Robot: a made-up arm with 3 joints. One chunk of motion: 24 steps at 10 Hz.
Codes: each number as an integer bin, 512 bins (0 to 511) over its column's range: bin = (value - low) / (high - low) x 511, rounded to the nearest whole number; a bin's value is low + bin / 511 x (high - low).
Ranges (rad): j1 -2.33..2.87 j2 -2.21..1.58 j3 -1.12..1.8
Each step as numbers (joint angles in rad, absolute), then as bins.
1 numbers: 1.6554 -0.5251 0.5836
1 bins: 392 227 298
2 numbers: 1.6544 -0.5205 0.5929
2 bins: 392 228 300
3 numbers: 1.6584 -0.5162 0.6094
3 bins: 392 228 303
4 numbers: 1.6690 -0.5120 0.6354
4 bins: 393 229 307
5 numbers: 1.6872 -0.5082 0.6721
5 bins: 395 229 314
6 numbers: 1.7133 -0.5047 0.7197
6 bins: 397 230 322
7 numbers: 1.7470 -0.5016 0.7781
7 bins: 401 230 332
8 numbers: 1.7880 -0.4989 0.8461
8 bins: 405 231 344
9 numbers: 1.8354 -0.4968 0.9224
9 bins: 409 231 357
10 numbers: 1.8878 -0.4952 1.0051
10 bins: 414 231 372
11 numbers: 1.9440 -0.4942 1.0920
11 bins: 420 231 387
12 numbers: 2.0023 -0.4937 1.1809
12 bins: 426 231 403
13 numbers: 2.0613 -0.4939 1.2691
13 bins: 432 231 418
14 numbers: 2.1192 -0.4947 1.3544
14 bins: 437 231 433
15 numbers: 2.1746 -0.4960 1.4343
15 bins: 443 231 447
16 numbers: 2.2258 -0.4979 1.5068
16 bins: 448 231 460
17 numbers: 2.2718 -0.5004 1.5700
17 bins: 452 231 471
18 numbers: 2.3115 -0.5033 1.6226
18 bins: 456 230 480
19 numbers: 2.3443 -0.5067 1.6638
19 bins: 459 230 487
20 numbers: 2.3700 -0.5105 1.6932
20 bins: 462 229 492
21 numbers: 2.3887 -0.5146 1.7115
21 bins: 464 229 496
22 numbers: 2.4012 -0.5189 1.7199
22 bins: 465 228 497
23 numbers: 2.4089 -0.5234 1.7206
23 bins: 466 227 497
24 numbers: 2.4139 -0.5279 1.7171
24 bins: 466 227 496
